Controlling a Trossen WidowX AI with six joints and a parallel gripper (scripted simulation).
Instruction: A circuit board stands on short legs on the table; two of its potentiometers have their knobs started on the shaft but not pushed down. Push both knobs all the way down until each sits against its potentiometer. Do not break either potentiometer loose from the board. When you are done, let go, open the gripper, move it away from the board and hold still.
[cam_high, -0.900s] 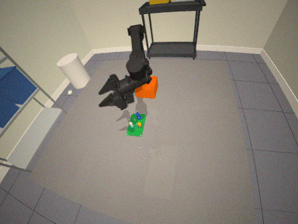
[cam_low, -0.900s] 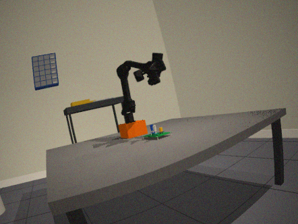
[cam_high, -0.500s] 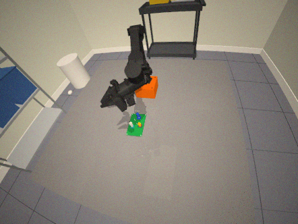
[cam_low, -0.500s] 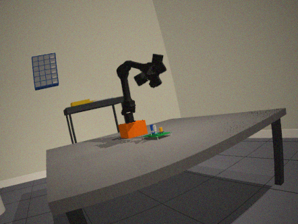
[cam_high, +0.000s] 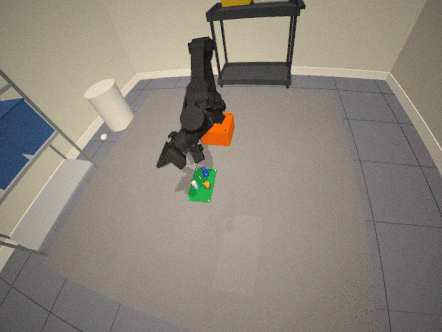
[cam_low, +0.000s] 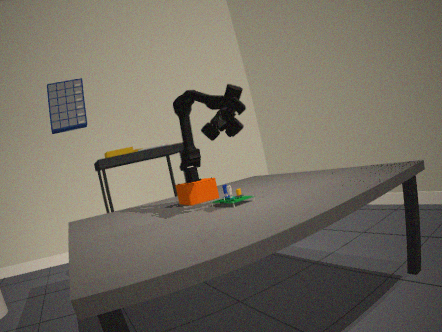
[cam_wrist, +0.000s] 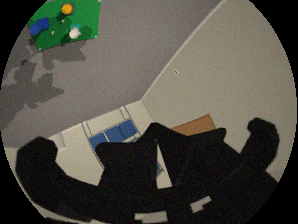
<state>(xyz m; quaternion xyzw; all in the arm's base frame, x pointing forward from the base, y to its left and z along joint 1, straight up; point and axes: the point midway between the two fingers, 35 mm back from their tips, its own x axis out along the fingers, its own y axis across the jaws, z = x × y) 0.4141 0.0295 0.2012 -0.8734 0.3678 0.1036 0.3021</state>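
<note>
Now: gripper tip 22 cm above the blue knob, 15 cm past it and 4 cm to the right of it. The rest, counted from my gripper tip: white knob: 22 cm below, 8 cm behind, 2 cm to the left.
</note>
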